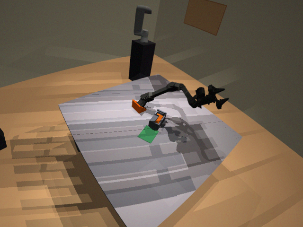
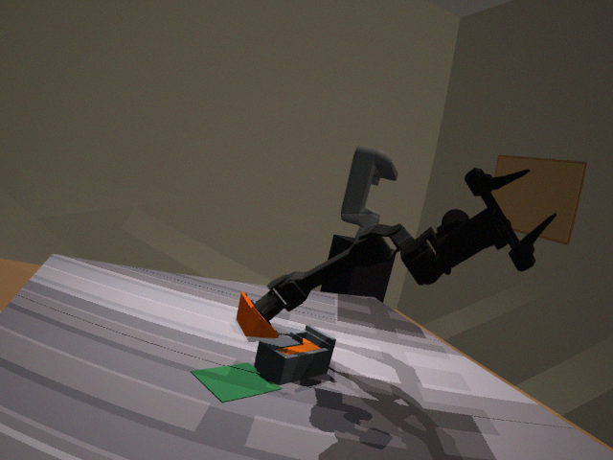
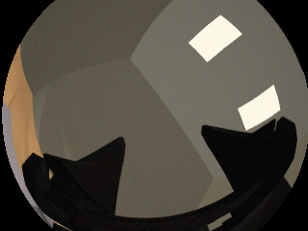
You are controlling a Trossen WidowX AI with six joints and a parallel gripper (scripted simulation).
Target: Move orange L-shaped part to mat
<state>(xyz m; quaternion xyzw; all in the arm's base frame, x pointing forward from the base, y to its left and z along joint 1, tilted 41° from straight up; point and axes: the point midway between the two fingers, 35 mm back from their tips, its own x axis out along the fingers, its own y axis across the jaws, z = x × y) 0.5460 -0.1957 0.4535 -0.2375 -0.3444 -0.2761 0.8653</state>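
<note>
Now: the orange L-shaped part 450 mm below my gripper tip, 380 mm behind it and 150 mm to the right of it. The rest, counted from my gripper tip: green mat (510 mm below, 340 mm behind, 310 mm to the right).
</note>
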